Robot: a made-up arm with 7 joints. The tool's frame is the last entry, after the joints. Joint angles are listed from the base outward. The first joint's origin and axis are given. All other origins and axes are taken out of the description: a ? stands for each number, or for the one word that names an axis. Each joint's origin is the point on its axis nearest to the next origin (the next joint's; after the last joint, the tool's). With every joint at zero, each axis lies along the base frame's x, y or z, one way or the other. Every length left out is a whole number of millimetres.
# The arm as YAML. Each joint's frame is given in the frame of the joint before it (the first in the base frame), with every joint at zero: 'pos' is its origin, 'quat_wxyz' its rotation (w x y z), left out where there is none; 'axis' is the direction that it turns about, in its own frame. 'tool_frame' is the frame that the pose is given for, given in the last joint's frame.
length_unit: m
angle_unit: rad
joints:
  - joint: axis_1
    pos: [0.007, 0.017, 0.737]
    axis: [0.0, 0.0, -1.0]
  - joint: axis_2
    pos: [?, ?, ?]
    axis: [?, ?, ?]
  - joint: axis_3
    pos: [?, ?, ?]
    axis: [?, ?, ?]
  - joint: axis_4
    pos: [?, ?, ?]
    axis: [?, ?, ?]
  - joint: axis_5
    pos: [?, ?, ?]
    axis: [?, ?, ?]
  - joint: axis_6
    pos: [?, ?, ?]
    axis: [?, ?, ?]
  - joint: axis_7
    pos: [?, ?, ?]
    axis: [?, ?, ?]
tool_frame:
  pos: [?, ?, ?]
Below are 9 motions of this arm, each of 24 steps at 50 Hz.
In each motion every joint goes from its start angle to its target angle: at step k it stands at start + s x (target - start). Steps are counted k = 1, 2, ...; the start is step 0. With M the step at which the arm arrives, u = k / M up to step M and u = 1 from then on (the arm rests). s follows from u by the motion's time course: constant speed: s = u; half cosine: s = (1 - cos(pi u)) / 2; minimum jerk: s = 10 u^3 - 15 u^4 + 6 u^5.
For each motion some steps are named. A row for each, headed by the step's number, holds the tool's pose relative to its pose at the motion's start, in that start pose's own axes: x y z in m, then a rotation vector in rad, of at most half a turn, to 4 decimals.
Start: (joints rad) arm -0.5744 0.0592 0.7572 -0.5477 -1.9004 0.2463 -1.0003
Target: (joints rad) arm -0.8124 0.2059 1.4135 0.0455 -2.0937 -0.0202 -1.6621
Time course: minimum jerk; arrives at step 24
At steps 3, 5, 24:
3: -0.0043 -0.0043 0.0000 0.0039 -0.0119 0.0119
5: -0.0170 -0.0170 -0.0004 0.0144 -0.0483 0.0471
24: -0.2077 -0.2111 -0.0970 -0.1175 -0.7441 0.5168

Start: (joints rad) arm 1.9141 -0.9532 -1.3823 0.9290 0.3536 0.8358 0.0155
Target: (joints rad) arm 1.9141 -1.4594 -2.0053 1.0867 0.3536 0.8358 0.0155
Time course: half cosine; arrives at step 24
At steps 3, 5, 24:
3: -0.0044 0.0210 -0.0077 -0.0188 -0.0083 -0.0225
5: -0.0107 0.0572 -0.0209 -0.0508 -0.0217 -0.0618
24: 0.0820 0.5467 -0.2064 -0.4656 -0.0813 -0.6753

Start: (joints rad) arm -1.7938 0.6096 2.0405 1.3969 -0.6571 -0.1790 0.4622
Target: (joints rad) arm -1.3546 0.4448 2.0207 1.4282 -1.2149 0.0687 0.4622
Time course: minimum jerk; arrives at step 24
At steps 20, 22, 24:
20: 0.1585 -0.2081 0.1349 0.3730 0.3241 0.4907
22: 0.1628 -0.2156 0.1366 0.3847 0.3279 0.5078
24: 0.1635 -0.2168 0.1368 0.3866 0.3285 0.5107

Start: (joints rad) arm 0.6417 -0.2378 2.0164 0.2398 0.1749 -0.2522 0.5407
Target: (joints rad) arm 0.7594 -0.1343 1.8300 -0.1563 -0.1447 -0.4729 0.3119
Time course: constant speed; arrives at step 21
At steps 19, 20, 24:
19: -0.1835 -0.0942 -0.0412 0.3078 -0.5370 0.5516
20: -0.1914 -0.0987 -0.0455 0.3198 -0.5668 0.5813
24: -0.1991 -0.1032 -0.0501 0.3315 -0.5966 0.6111

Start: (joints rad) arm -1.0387 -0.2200 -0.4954 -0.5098 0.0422 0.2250 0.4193
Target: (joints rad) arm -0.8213 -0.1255 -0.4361 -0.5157 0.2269 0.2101 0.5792
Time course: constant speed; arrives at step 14
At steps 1, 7, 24:
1: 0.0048 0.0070 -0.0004 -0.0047 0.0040 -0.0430
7: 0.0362 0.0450 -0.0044 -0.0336 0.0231 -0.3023
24: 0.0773 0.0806 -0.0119 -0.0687 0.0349 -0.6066

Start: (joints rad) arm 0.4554 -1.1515 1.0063 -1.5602 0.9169 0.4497 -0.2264
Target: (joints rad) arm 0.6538 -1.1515 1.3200 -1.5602 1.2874 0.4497 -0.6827
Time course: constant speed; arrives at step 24
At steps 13, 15, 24:
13: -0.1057 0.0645 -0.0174 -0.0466 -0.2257 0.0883
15: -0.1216 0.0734 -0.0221 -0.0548 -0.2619 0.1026
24: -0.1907 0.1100 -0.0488 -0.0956 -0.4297 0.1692

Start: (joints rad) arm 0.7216 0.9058 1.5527 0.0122 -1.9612 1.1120 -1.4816
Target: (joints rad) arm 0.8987 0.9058 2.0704 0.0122 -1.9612 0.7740 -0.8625
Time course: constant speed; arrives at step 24
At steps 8, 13, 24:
8: -0.0485 0.0127 -0.0188 -0.0883 -0.2249 -0.2708
13: -0.0770 0.0191 -0.0322 -0.1162 -0.3717 -0.4479
24: -0.1355 0.0291 -0.0641 -0.1001 -0.7022 -0.8521

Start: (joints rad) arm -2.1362 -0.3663 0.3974 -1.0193 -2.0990 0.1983 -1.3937
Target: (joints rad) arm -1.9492 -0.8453 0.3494 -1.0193 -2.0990 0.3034 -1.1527
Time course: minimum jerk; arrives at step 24
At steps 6, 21, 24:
6: 0.0350 -0.0014 0.0284 0.0320 0.0421 -0.0498
21: 0.3639 -0.0972 0.2101 0.2716 0.4448 -0.4425
24: 0.3702 -0.1001 0.2121 0.2753 0.4529 -0.4490

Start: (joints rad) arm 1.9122 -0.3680 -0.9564 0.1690 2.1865 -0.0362 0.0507
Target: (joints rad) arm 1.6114 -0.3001 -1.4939 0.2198 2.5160 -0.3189 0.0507
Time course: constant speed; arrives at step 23
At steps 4, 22, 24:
4: 0.0074 0.0029 -0.0036 0.0112 -0.0523 0.0860
22: 0.0365 0.0051 -0.0237 0.1494 -0.2832 0.4592
24: 0.0382 0.0048 -0.0250 0.1612 -0.2952 0.4789

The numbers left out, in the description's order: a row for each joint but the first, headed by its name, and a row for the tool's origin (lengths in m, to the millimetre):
axis_2: xyz 0.02 -0.019 0.0, axis 0.0 1.0 0.0
axis_3: xyz 0.025 0.0 0.63, axis 0.0 0.0 -1.0
axis_4: xyz -0.019 -0.006 0.0, axis 0.0 1.0 0.0
axis_5: xyz -0.013 0.0 0.292, axis 0.0 0.0 -1.0
axis_6: xyz -0.018 0.006 0.0, axis 0.0 1.0 0.0
axis_7: xyz -0.023 0.0 0.078, axis 0.0 0.0 -1.0
tool: xyz -0.01 0.016 0.0

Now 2 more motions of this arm.
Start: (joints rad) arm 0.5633 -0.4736 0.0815 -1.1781 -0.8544 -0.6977 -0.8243
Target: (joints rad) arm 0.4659 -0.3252 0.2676 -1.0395 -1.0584 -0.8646 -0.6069
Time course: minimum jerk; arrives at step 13
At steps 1, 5, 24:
1: -0.0002 -0.0003 -0.0005 0.0008 -0.0004 -0.0009
5: -0.0172 -0.0232 -0.0340 0.0621 -0.0302 -0.0662
24: -0.0601 -0.0706 -0.1273 0.2267 -0.1067 -0.2450

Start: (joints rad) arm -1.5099 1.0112 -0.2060 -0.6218 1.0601 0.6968 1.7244
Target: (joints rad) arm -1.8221 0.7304 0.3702 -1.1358 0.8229 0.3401 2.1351
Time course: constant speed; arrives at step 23
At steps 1, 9, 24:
1: 0.0090 -0.0202 -0.0115 0.0476 0.0188 -0.0037
9: 0.0885 -0.1629 -0.1249 0.4196 0.2021 -0.0259
24: 0.2381 -0.3045 -0.3830 0.9963 0.6689 -0.0223

